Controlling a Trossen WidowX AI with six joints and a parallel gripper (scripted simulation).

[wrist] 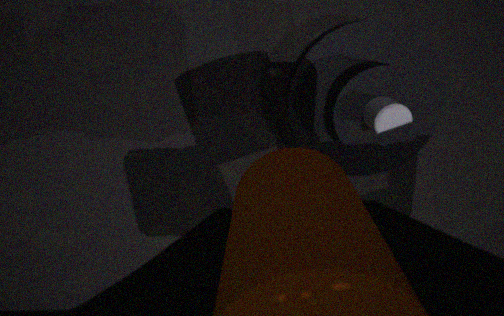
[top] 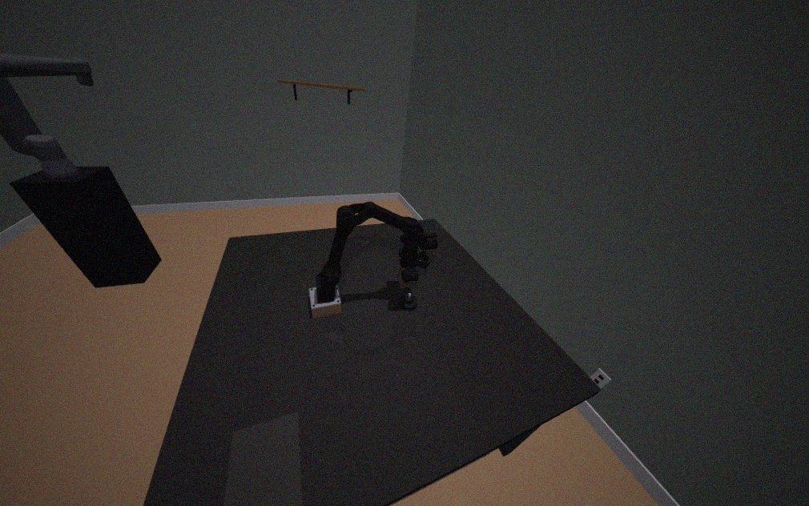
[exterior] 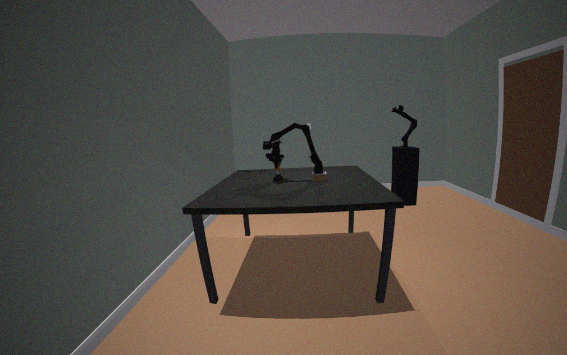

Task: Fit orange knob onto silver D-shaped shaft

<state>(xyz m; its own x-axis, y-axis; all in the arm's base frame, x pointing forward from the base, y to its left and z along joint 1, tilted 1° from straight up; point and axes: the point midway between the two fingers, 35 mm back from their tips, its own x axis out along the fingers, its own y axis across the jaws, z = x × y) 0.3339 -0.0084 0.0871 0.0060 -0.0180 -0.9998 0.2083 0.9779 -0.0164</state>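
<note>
Now: gripper tip 7 cm above the dark round pedestal, 5 cm to the left of it and 1 cm short of it. From my gripper tip the other things lie so: orange knob: 3 cm above.
</note>
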